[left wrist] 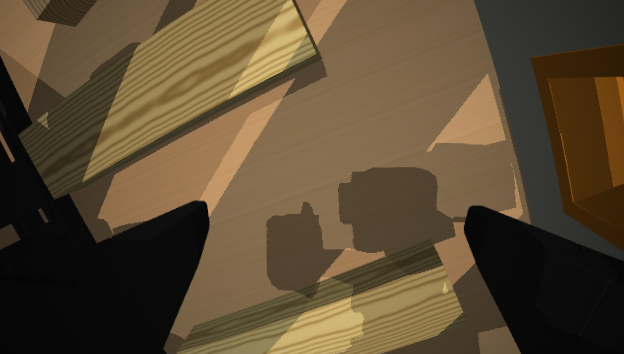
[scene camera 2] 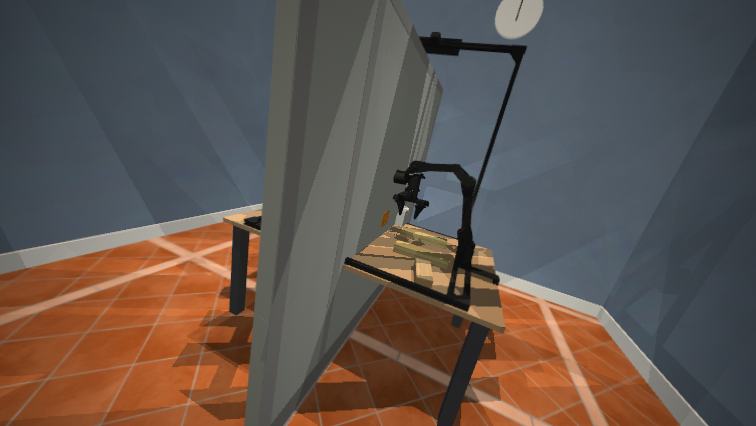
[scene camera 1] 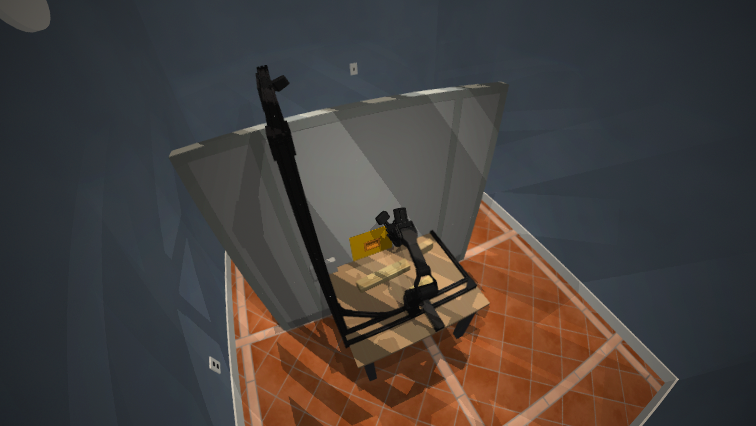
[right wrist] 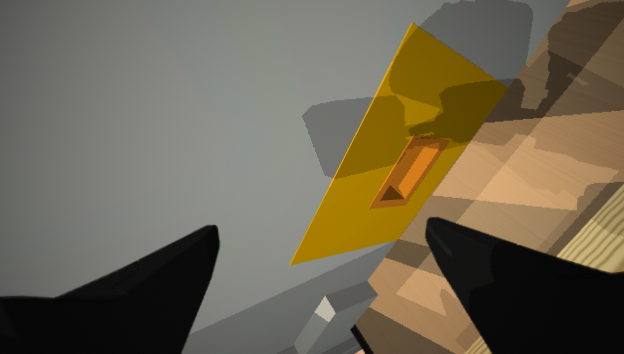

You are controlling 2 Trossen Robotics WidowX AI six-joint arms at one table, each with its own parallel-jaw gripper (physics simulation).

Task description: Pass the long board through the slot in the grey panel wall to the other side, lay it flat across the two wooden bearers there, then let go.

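Frame: origin at the left arm's base, x left, y back, z up, level; centimetres.
Where they show: left gripper, between the fingertips: [left wrist: 339, 216] [scene camera 2: 407, 217]; right gripper, between the fingertips: [scene camera 1: 382, 227] [right wrist: 324, 231]; left arm's base, origin of its link: [left wrist: 55, 253] [scene camera 2: 463, 260]; right arm's base, origin of its link: [scene camera 1: 412, 309].
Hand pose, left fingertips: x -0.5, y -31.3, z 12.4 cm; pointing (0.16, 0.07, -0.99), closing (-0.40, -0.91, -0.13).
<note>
Each offset is from my left fingertips to the top centre of the thing. "pt": to the spot under its first point.
Pale wooden pieces @[dx -4.3, dy -34.8, dz -10.4 cm] [scene camera 1: 383, 275] @[dx +24.3, dy -28.3, dz -8.1 cm] [scene camera 1: 425, 246] lie on the right arm's table, partly behind the arm; which is the long board is unclear. In the right wrist view, a striped wooden edge @[pt dx +0.6, dy -32.8, dz -10.4 cm] [right wrist: 595, 245] shows. Two similar wooden bearers, one @[dx +9.0, dy +12.3, dz -10.6 cm] [scene camera 2: 423, 254] [left wrist: 190, 85] and another @[dx -14.3, dy +8.8, dz -10.6 cm] [scene camera 2: 423, 236] [left wrist: 395, 305], lie flat on the left arm's table. The slot @[pt dx -2.7, dy -15.8, dz -7.7 cm] [scene camera 1: 372, 245] [scene camera 2: 385, 218] [left wrist: 590, 145] [right wrist: 412, 170] pierces the grey panel wall [scene camera 1: 349, 179] [scene camera 2: 349, 132] [right wrist: 150, 125]. My right gripper [scene camera 1: 392, 237] [right wrist: 324, 231] is open and empty near the wall. My left gripper [scene camera 2: 409, 214] [left wrist: 339, 216] is open and empty above the bearers.
A yellow plate @[pt dx -11.8, dy -17.0, dz -5.3 cm] [scene camera 1: 358, 249] [right wrist: 345, 215] surrounds the slot. A small wooden block @[dx +26.8, dy +16.7, dz -10.6 cm] [scene camera 2: 423, 272] [left wrist: 65, 11] lies near the bearers. A tall black post [scene camera 1: 304, 211] and black frame rails [scene camera 1: 452, 256] [scene camera 2: 402, 282] stand at the tables.
</note>
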